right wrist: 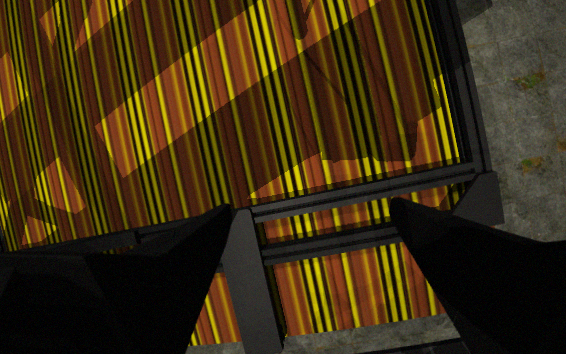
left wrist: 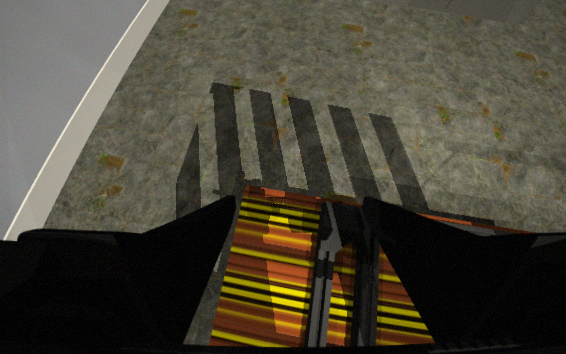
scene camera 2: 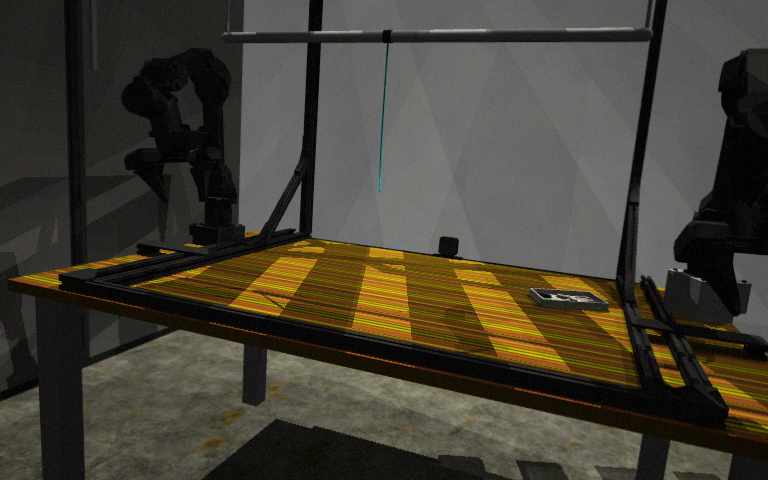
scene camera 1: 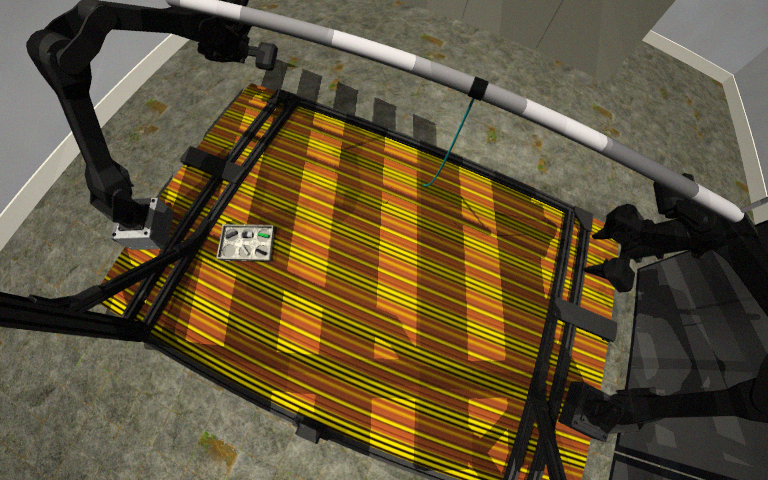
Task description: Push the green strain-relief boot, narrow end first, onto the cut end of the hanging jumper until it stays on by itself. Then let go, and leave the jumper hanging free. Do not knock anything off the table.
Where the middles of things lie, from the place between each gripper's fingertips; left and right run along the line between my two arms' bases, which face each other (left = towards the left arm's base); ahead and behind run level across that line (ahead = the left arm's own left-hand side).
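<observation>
Of the grey parts tray (scene camera 1: 229,249) I can say that my right hand is 140 mm above it, 230 mm past it and 730 mm to the right of it.
The tray is 210 mm to the right of my left hand, and it is also 120 mm below that hand and 440 mm behind it.
</observation>
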